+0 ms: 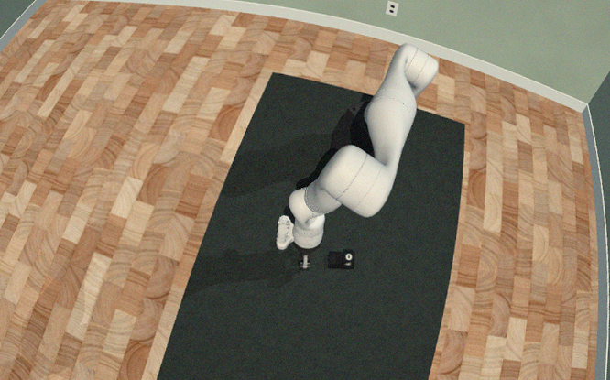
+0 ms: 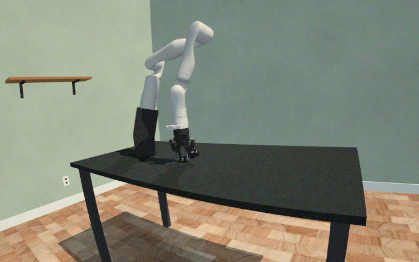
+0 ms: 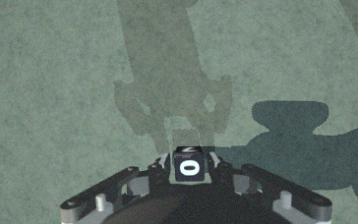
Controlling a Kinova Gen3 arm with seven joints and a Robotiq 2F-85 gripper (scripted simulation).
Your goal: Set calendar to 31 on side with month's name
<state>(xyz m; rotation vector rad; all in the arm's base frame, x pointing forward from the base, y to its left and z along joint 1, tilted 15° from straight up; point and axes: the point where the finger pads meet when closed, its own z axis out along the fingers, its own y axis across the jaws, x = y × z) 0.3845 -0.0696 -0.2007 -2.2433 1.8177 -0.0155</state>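
Now: hand 30 mm past the black calendar tray, 100 mm to the right of it and 20 mm above it.
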